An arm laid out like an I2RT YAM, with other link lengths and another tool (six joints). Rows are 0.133 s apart.
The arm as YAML. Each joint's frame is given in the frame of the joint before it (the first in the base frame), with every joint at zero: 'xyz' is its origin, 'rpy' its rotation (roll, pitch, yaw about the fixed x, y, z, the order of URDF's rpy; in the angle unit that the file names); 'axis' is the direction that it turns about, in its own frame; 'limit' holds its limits. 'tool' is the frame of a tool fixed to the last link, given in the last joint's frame.
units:
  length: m
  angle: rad
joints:
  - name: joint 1
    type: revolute
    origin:
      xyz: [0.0, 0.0, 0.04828]
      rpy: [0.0, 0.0, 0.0]
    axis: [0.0, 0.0, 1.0]
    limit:
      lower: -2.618
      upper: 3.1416
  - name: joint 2
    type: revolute
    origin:
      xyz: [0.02, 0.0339, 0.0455]
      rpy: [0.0, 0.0, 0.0]
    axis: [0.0, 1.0, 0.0]
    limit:
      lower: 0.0
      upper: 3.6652
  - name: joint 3
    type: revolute
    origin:
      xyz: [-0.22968, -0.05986, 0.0]
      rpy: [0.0, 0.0, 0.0]
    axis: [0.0, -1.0, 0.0]
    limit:
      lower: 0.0
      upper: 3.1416
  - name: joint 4
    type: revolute
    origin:
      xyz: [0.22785, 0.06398, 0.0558]
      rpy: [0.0, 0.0, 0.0]
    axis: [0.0, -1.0, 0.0]
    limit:
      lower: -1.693
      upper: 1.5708
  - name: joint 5
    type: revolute
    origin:
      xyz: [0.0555, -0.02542, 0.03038]
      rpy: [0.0, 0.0, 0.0]
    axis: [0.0, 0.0, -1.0]
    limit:
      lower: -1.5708
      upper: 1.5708
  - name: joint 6
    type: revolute
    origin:
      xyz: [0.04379, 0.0, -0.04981]
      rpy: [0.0, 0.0, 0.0]
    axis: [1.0, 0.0, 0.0]
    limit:
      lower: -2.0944
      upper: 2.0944
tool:
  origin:
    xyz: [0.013, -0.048, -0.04]
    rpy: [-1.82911, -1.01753, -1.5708]
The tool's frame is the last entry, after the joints.
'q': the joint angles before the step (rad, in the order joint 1, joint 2, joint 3, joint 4, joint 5, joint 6). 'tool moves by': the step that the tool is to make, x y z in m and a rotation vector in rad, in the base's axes. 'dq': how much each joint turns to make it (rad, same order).
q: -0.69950 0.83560 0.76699 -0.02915 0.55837 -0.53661
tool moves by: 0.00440 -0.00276 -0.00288 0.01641 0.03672 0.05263
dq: -0.00012 0.00872 -0.00413 -0.01585 -0.05117 -0.01964
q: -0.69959 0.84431 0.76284 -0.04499 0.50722 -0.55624
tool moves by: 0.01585 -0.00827 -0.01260 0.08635 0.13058 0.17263
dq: -0.00072 0.04599 0.00149 -0.08835 -0.16655 -0.05580
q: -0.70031 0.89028 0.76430 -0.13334 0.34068 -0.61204
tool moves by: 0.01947 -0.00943 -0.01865 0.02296 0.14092 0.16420
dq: 0.00234 0.06450 -0.04022 0.01511 -0.13263 -0.12266
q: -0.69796 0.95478 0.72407 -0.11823 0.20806 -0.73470
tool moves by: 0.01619 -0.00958 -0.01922 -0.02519 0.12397 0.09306
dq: 0.00005 0.08628 -0.04660 0.07735 -0.05014 -0.12834
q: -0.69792 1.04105 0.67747 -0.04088 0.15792 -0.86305
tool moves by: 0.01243 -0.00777 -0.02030 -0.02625 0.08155 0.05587
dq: -0.00080 0.09051 -0.04579 0.10391 -0.02212 -0.09032
